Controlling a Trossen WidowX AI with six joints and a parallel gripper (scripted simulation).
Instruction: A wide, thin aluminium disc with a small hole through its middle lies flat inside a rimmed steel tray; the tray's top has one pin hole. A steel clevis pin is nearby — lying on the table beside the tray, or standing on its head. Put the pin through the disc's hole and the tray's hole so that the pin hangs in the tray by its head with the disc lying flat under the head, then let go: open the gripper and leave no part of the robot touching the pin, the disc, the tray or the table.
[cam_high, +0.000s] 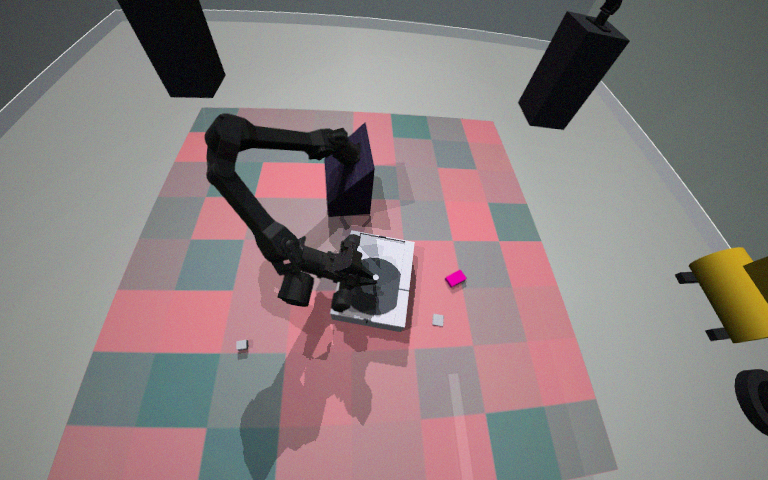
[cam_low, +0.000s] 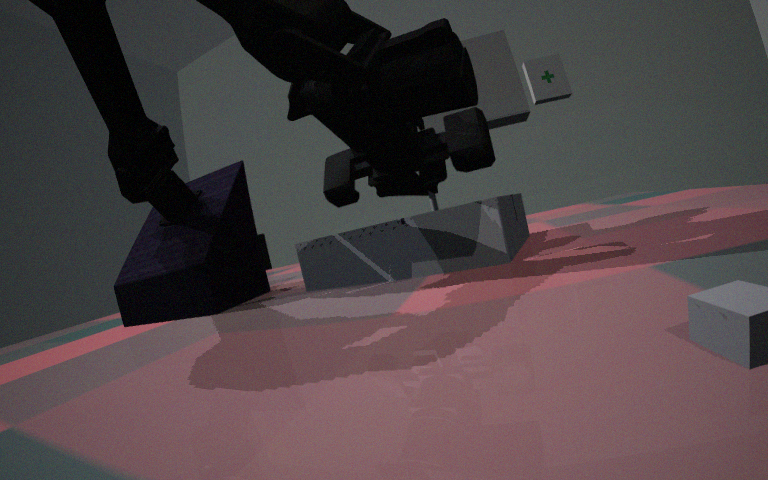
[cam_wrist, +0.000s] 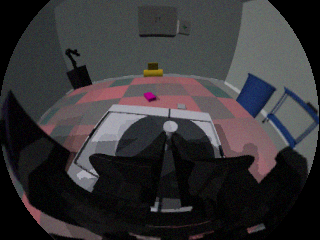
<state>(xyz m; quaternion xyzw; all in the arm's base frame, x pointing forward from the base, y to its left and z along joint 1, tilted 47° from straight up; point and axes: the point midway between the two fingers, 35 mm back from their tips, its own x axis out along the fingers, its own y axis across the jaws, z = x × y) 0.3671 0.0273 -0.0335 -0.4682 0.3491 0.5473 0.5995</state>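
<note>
Right now the dark aluminium disc is 10 mm to the right of my gripper tip and 30 mm below it. Round my gripper tip: steel clevis pin: 10 mm below; grey cube: 150 mm ahead, 330 mm to the right, 80 mm below; steel tray: 30 mm behind, 40 mm below.
</note>
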